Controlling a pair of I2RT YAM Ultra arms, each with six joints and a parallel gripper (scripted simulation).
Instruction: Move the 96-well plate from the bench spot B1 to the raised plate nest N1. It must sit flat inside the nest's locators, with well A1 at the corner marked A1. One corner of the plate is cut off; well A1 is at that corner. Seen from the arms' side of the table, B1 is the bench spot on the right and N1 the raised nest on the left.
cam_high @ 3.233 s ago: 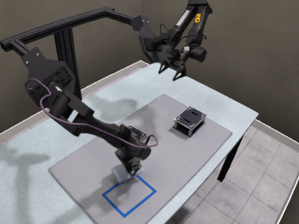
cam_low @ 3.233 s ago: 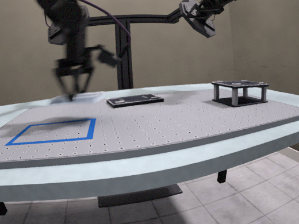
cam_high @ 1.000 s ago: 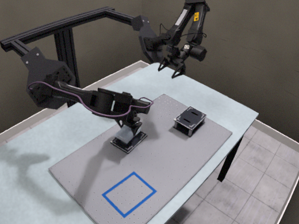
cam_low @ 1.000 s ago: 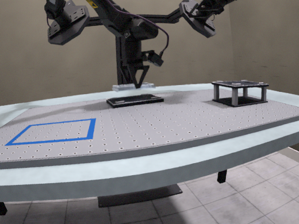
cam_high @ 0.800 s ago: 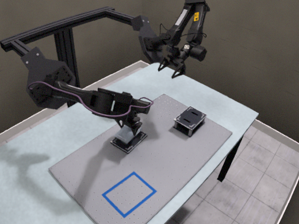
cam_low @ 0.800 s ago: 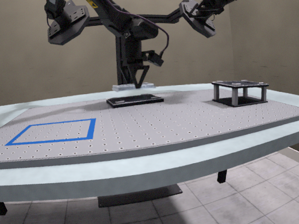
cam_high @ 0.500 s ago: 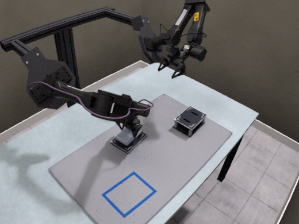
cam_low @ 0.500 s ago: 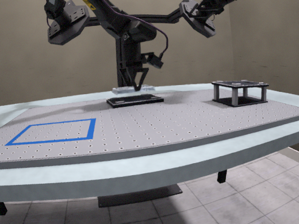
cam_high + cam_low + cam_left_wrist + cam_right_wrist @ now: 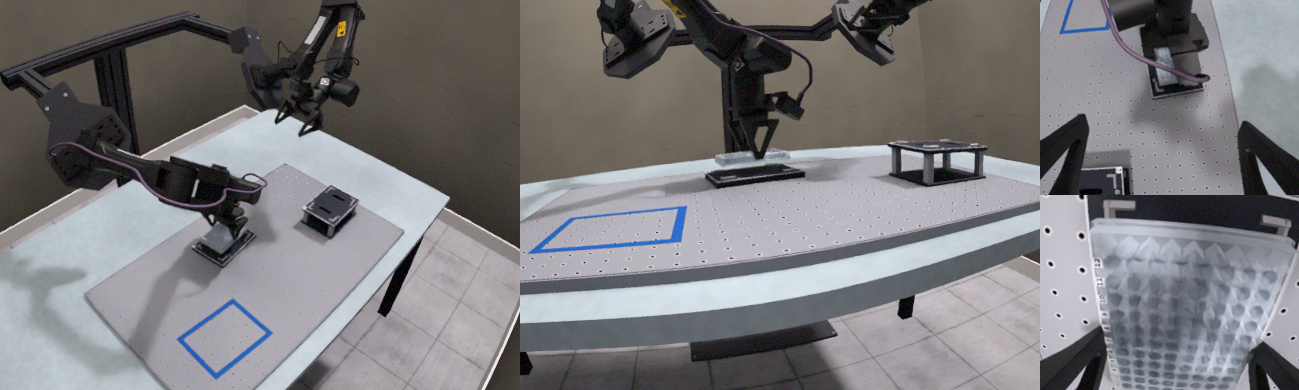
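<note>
Now: left hand 1 cm past the white 96-well plate, 24 cm to the left of it and 28 cm above it.
</note>
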